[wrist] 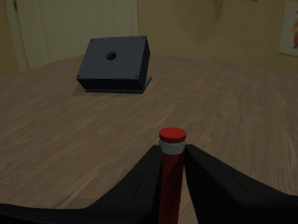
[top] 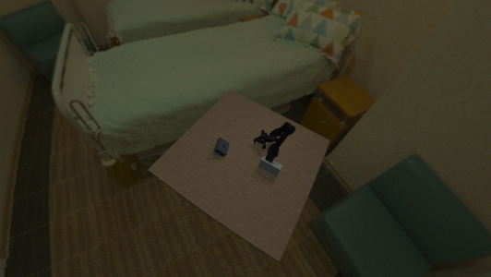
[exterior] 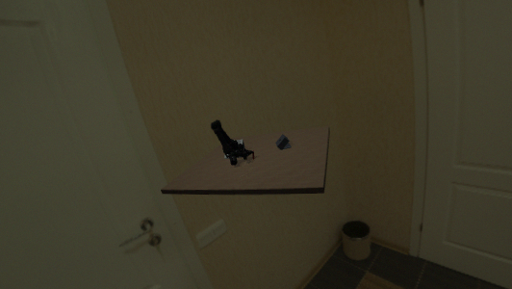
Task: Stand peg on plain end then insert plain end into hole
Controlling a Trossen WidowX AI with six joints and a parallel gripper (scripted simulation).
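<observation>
Now: the red peg 1 cm below my gripper tip. The rest, counted from my gripper tip: dark blue sloped panel 23 cm to the left, 22 cm ahead, 2 cm below.
</observation>
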